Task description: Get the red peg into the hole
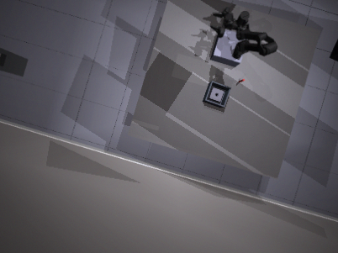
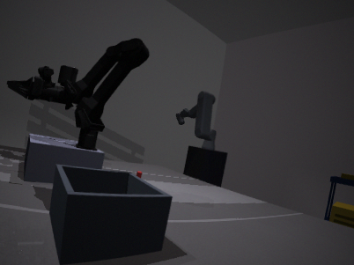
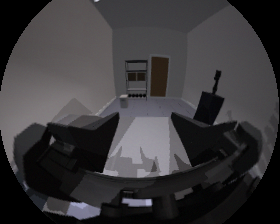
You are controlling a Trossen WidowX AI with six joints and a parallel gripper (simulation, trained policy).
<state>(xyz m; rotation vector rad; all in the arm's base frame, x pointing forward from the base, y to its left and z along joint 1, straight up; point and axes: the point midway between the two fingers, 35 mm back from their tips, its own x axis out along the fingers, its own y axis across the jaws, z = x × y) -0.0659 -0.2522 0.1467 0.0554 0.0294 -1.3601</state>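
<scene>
Right now my gripper tip is 42 cm to the right of the red peg, 21 cm above it and 20 cm short of it. Also, from my gripper tip: plate 39 cm ahead, 29 cm to the left, 21 cm below; dark box 39 cm ahead, 29 cm to the left, 22 cm below.
</scene>
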